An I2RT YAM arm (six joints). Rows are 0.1 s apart.
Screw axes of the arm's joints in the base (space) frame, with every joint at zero. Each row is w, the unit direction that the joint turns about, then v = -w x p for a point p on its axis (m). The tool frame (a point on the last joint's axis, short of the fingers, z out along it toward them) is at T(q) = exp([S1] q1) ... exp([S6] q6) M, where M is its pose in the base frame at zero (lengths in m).
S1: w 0 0 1 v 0 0 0
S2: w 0 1 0 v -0.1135 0 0.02
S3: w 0 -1 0 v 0.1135 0 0.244
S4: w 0 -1 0 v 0.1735 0 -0.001
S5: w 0 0 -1 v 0 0.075 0
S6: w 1 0 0 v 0 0.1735 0
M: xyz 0.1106 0 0.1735 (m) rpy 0 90 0 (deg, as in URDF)
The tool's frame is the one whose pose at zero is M.
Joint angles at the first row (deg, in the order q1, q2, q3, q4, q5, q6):
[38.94 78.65 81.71 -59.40 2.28 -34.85]
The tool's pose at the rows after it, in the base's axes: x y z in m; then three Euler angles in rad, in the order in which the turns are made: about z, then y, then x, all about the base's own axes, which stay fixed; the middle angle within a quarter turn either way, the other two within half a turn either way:
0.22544, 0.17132, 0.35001, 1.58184, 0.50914, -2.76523
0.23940, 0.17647, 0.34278, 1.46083, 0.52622, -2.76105
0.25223, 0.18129, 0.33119, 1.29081, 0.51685, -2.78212
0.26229, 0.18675, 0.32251, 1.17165, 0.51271, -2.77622
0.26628, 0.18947, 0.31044, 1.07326, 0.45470, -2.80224
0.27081, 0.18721, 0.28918, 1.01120, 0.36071, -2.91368
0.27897, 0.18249, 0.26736, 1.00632, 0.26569, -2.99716
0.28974, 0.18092, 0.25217, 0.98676, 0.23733, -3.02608
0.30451, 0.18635, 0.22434, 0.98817, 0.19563, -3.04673
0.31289, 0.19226, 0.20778, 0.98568, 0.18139, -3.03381
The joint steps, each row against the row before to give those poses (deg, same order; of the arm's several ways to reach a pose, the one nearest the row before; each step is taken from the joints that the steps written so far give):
[-1.40 1.68 -0.13 3.79 0.16 -12.09]
[-0.85 2.30 0.00 3.19 0.00 -7.54]
[-0.70 2.73 0.02 1.64 0.02 -10.86]
[-0.33 2.15 0.00 2.16 -0.57 -6.93]
[-0.15 1.98 0.00 -1.40 -1.22 -6.38]
[-0.68 3.17 0.00 -4.68 0.94 -6.54]
[-1.47 3.59 0.00 -3.45 0.02 -2.93]
[-1.20 2.80 0.00 0.59 0.11 -2.62]
[-0.57 5.02 0.00 2.40 -0.44 -0.65]
[0.00 2.95 0.00 2.65 -1.05 -0.01]

